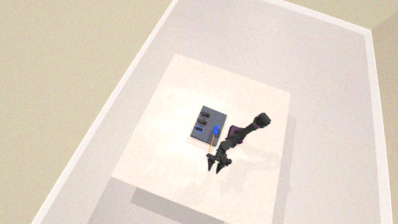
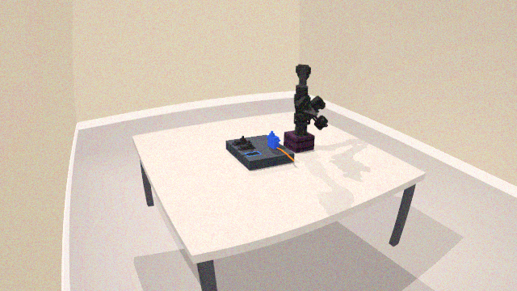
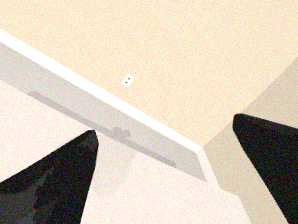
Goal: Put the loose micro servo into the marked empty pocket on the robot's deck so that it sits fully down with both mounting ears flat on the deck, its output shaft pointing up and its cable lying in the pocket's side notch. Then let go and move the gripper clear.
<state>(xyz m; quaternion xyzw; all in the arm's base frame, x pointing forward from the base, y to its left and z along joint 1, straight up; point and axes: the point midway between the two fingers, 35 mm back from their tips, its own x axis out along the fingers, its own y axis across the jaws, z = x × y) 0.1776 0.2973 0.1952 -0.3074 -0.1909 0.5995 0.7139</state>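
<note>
Right now the grey deck is 20 mm ahead of my gripper tip, 360 mm to the right of it and 250 mm below it.
</note>
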